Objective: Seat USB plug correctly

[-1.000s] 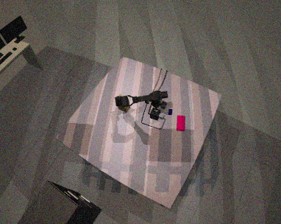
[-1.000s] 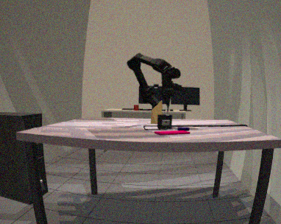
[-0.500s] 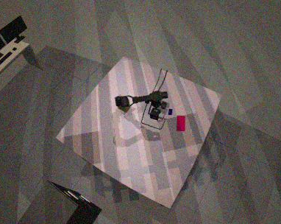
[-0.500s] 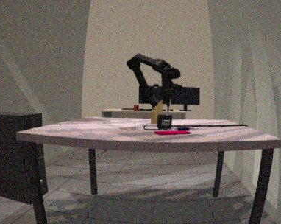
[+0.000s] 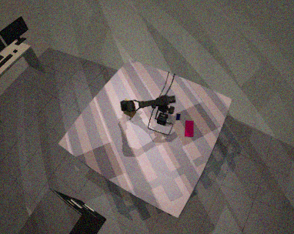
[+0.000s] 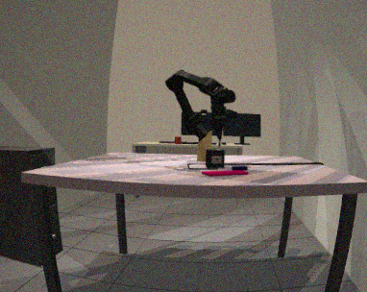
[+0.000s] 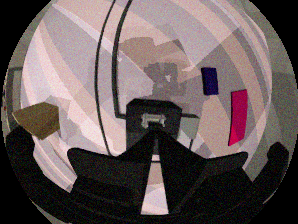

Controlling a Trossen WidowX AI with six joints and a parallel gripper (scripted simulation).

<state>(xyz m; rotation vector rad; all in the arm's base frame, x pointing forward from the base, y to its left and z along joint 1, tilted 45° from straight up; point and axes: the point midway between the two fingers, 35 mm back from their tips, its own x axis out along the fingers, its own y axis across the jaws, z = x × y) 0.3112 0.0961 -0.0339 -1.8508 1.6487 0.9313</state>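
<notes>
The USB plug is 20 mm below my gripper tip. Also, from my gripper tip: USB socket 50 mm below; magenta flat block 250 mm ahead, 120 mm below, 40 mm to the left; small dark blue block 110 mm below, 110 mm ahead, 90 mm to the left.
</notes>
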